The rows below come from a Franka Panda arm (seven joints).
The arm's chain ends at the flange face. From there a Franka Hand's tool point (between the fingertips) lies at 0.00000 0.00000 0.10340 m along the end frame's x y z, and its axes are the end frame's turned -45 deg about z.
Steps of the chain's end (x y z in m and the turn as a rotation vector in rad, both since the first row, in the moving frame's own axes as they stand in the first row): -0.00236, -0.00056, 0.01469, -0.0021, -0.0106, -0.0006; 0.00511, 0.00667, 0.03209, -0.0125, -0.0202, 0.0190; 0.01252, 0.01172, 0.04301, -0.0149, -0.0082, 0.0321; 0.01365, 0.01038, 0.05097, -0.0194, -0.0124, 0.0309; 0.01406, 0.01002, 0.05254, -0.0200, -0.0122, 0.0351; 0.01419, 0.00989, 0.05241, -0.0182, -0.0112, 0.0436; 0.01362, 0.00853, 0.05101, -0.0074, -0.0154, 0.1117
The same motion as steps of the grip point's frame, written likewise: -0.00220, -0.00269, 0.01468, 0.0060, -0.0090, -0.0006; -0.00349, 0.00774, 0.03206, 0.0054, -0.0231, 0.0190; -0.00113, 0.01760, 0.04300, -0.0047, -0.0163, 0.0321; -0.00002, 0.01747, 0.05094, -0.0049, -0.0225, 0.0309; 0.00049, 0.01756, 0.05251, -0.0055, -0.0228, 0.0351; 0.00088, 0.01749, 0.05239, -0.0049, -0.0208, 0.0436; 0.00197, 0.01499, 0.05099, 0.0057, -0.0161, 0.1117
